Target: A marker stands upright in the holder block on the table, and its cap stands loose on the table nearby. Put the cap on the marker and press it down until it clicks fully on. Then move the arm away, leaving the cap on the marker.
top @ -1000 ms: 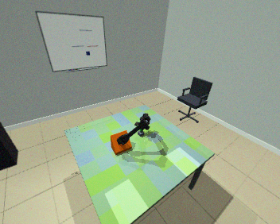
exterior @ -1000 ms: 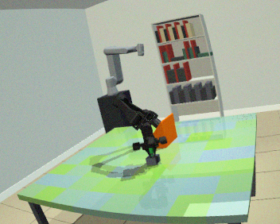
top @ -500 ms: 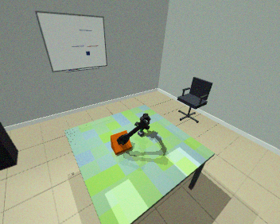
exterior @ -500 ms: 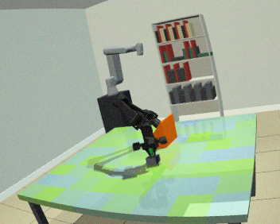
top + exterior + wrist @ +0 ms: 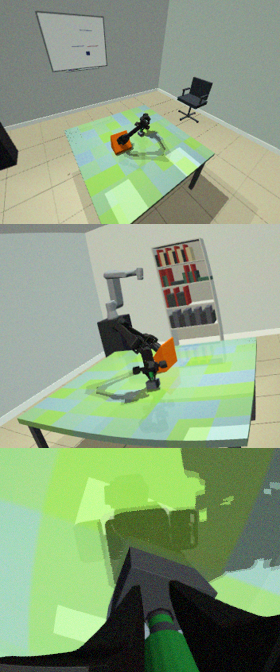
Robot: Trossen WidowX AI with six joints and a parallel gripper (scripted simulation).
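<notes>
Right now my gripper tip is 5 cm below the green marker cap, 2 cm past it and 1 cm to the left of it. Round my gripper tip: holder block (2 cm below, 2 cm behind, 1 cm to the right).
</notes>
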